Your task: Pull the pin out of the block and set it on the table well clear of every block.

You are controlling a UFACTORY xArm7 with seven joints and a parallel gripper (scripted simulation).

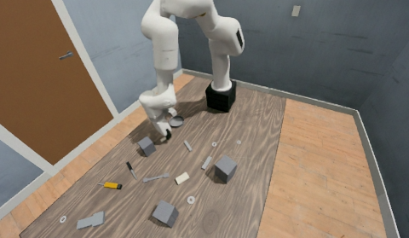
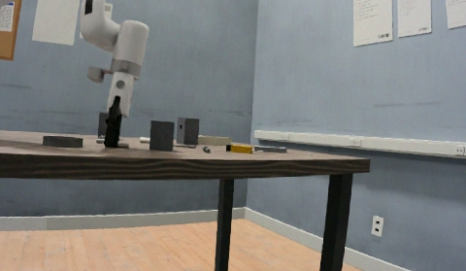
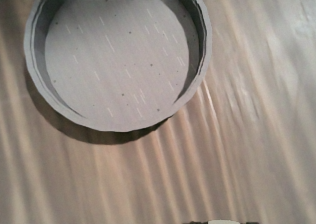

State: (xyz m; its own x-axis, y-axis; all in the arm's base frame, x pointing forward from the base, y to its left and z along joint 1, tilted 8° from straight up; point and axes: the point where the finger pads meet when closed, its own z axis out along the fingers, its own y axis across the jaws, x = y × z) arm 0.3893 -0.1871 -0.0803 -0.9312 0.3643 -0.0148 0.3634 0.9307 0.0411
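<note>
My gripper is now 20 mm above the cream pin and 10 mm short of it. Round my hand: round dish (120 mm behind, 10 mm to the right, 10 mm below); then grey block (110 mm ahead, 40 mm to the right, 10 mm above); then short bar (140 mm to the left, 20 mm below, 10 mm ahead).
</note>
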